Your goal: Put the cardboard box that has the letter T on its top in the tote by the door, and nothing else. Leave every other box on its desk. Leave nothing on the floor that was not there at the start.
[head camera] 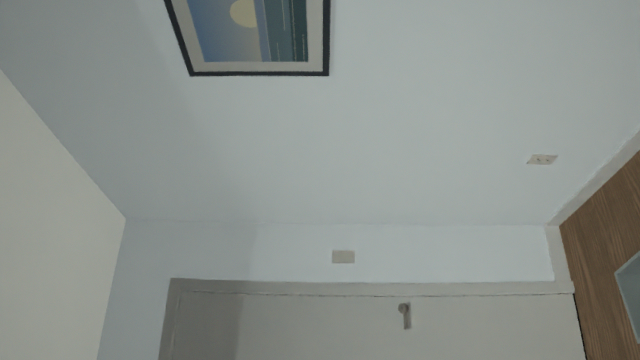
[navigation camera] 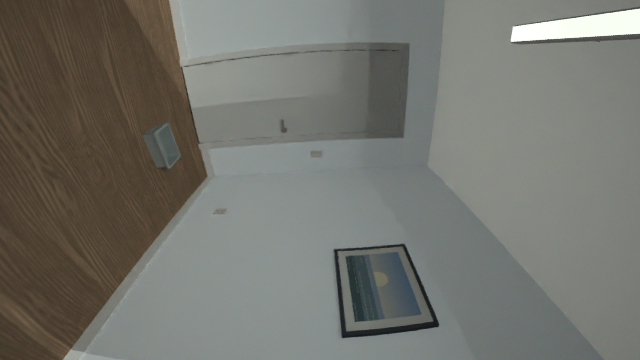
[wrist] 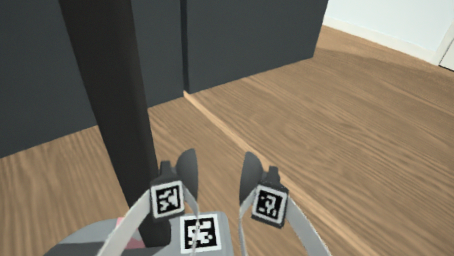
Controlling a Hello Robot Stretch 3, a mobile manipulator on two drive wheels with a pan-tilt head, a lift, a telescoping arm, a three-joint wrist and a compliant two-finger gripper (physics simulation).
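Places are measured from the robot's base along level axes (x ahead, y left, z up), in metres.
Where they show: gripper, between the fingertips: [wrist: 219, 168].
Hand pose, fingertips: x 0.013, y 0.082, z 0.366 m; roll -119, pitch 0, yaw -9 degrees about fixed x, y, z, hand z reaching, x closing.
After its pixels a point has its place.
The grey tote [head camera: 632, 292] @[x 1.701, y 0.429, z 0.076 m] [navigation camera: 153, 149] @[x 1.519, y 0.385, z 0.046 m] stands on the wooden floor near the door [head camera: 320, 330] @[x 2.182, y 0.721, z 1.332 m] [navigation camera: 280, 75] @[x 1.984, y 1.072, z 0.939 m]. In the head camera view part of it shows at the right edge. Its inside is partly in sight in the navigation camera view, and no box shows in that part. My gripper [wrist: 219, 168] @[x 0.013, y 0.082, z 0.366 m] is open, with a gap between its two dark fingertips and wooden floor seen through it. The box with the letter T does not show in these views.
In the wrist view dark panels [wrist: 245, 40] @[x 0.248, y 0.959, z 0.190 m] stand behind a black upright post [wrist: 112, 90]. Part of a grey base with a square marker [wrist: 200, 233] @[x -0.001, y 0.129, z 0.160 m] is below the fingers. A framed picture [head camera: 250, 69] @[x 1.422, y -0.344, z 1.557 m] [navigation camera: 341, 300] @[x 1.131, y -0.510, z 1.326 m] hangs on the wall. A light strip [navigation camera: 575, 27] @[x 0.547, y 0.504, z 2.077 m] is overhead.
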